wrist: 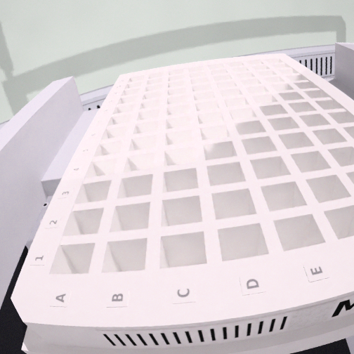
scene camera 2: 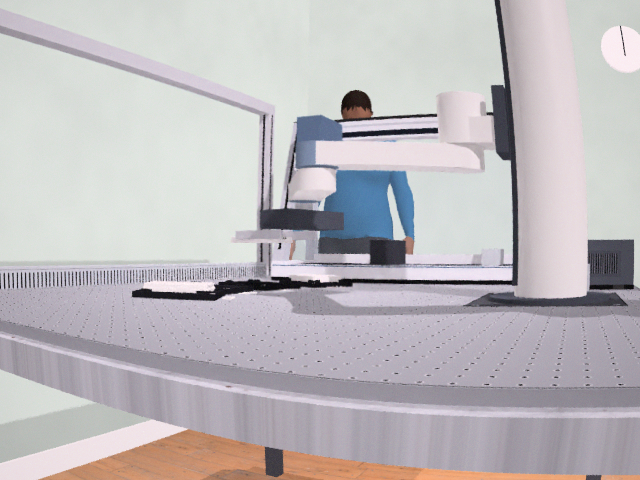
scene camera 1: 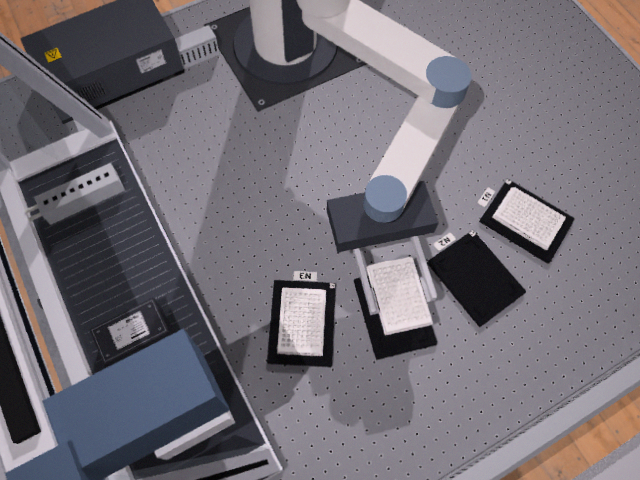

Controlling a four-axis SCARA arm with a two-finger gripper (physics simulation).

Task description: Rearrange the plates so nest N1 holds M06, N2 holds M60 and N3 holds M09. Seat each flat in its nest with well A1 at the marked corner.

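Where they show: gripper, between the fingertips: (scene camera 2: 253, 235) (scene camera 1: 403, 306); arm's base, origin of its link: (scene camera 1: 285, 46).
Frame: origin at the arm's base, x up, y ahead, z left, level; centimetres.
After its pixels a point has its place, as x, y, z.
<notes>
My gripper (scene camera 1: 402, 303) {13.7, 72.0, -14.1} (scene camera 2: 238, 236) (wrist: 211, 75) is shut on a white well plate (scene camera 1: 400, 294) {13.4, 69.9, -13.4} (wrist: 180, 205), held level above a fourth black nest (scene camera 1: 405, 345) {2.5, 76.6, -14.7} whose label is hidden. In the wrist view its A1 well is at the near left; its end label shows an "M", with the number cut off. Nest N1 (scene camera 1: 549, 254) {2.4, 75.2, 21.1} (scene camera 2: 175, 295) {2.0, 63.4, 27.3} holds a white plate (scene camera 1: 529, 217) {3.9, 66.8, 21.7} (scene camera 2: 178, 286) {3.5, 64.1, 25.5}. Nest N2 (scene camera 1: 478, 279) {2.5, 72.5, 5.1} is empty. Nest N3 (scene camera 1: 273, 330) {2.4, 62.0, -35.1} holds a white plate (scene camera 1: 302, 321) {3.8, 63.5, -29.6} (scene camera 2: 312, 277) {3.6, 60.8, -23.3}. Neither seated plate's name nor A1 well can be read.
A framed enclosure with a dark deck (scene camera 1: 124, 232) {6.2, 31.4, -52.0} and a blue block (scene camera 1: 134, 397) {50.1, 74.0, -53.8} stand left of N3. A dark control box (scene camera 1: 103, 51) {12.7, -7.5, -40.0} is at the back left. The arm's column (scene camera 2: 550, 155) {27.0, -0.6, 7.5} rises from the perforated table (scene camera 1: 180, 155) {1.3, 17.2, -34.9}. A person (scene camera 2: 359, 201) stands behind.
</notes>
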